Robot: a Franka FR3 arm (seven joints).
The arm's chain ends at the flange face. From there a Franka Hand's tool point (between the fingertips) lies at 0.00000 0.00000 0.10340 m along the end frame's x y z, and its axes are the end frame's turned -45 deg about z.
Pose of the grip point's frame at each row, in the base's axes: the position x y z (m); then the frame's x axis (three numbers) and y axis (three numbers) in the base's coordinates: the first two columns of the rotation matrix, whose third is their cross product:
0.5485 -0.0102 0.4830 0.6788 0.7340 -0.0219 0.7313 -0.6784 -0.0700
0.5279 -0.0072 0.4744 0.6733 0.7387 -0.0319 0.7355 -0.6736 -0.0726
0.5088 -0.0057 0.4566 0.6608 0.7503 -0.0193 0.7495 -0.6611 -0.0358
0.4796 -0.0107 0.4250 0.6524 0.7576 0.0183 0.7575 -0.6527 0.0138
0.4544 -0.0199 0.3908 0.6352 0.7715 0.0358 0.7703 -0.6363 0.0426
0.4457 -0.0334 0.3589 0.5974 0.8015 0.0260 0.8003 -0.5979 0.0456
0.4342 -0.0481 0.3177 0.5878 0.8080 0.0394 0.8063 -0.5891 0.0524
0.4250 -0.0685 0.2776 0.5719 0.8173 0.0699 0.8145 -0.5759 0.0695
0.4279 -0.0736 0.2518 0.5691 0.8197 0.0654 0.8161 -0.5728 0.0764
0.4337 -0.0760 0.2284 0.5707 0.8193 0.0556 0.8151 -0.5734 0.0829
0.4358 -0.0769 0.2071 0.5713 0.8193 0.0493 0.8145 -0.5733 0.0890
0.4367 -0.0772 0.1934 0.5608 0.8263 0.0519 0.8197 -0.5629 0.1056
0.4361 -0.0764 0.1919 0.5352 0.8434 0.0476 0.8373 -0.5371 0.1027
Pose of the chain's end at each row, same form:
0.5553 -0.0135 0.5861 0.9971 0.0393 -0.0650 0.0371 -0.9987 -0.0340
0.5357 -0.0098 0.5775 0.9962 0.0460 -0.0739 0.0440 -0.9986 -0.0288
0.5129 -0.0067 0.5599 0.9972 0.0631 -0.0390 0.0627 -0.9980 -0.0117
0.4773 -0.0112 0.5284 0.9969 0.0742 0.0227 0.0743 -0.9972 -0.0032
0.4486 -0.0200 0.4940 0.9938 0.0956 0.0554 0.0955 -0.9955 0.0048
0.4403 -0.0327 0.4622 0.9883 0.1440 0.0506 0.1435 -0.9895 0.0139
0.4274 -0.0482 0.4209 0.9858 0.1548 0.0649 0.1545 -0.9879 0.0092
0.4150 -0.0703 0.3805 0.9803 0.1707 0.0986 0.1715 -0.9851 -0.0003
0.4176 -0.0746 0.3547 0.9795 0.1746 0.1003 0.1747 -0.9846 0.0078
0.4234 -0.0758 0.3313 0.9799 0.1739 0.0979 0.1728 -0.9848 0.0193
0.4253 -0.0758 0.3100 0.9799 0.1739 0.0978 0.1720 -0.9847 0.0281
0.4247 -0.0755 0.2961 0.9762 0.1863 0.1114 0.1831 -0.9823 0.0380
0.4245 -0.0748 0.2946 0.9705 0.2166 0.1063 0.2136 -0.9762 0.0390

